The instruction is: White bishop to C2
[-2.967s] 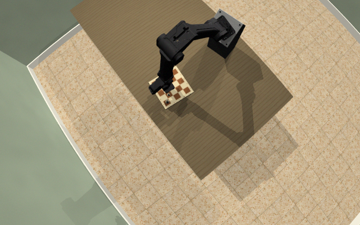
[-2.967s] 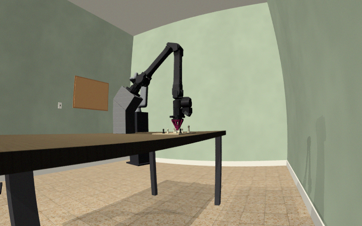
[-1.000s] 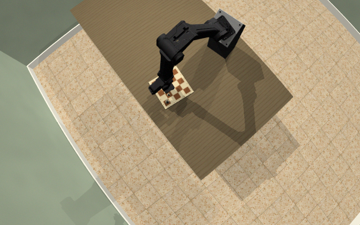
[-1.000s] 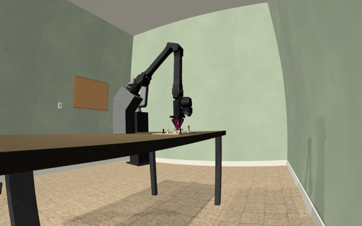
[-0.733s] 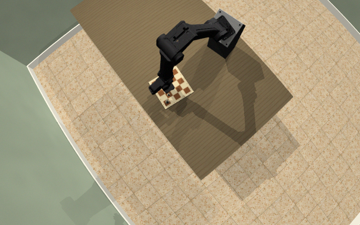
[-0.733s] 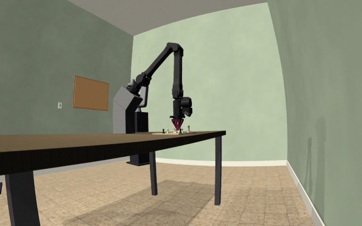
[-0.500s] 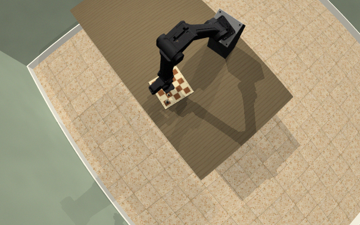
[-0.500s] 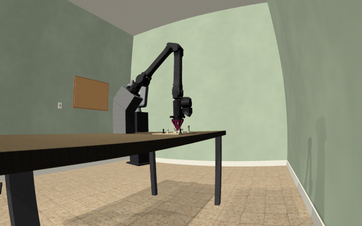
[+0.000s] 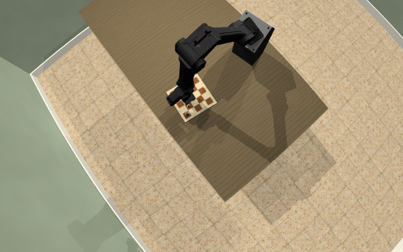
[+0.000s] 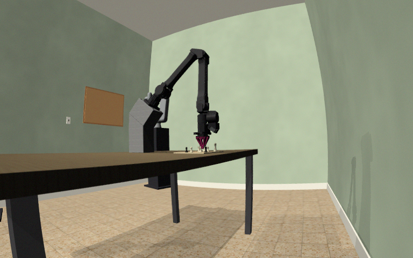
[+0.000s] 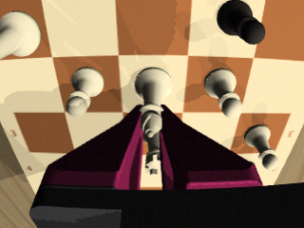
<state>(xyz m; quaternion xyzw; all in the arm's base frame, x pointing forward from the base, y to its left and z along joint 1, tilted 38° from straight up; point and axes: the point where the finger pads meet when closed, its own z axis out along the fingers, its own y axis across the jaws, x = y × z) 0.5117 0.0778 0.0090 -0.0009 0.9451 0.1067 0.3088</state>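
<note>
My gripper is now 1 cm short of the white bishop. Also, from my hand: large white piece: 8 cm to the left, 4 cm ahead; small chessboard: 3 cm below, 3 cm behind.
</note>
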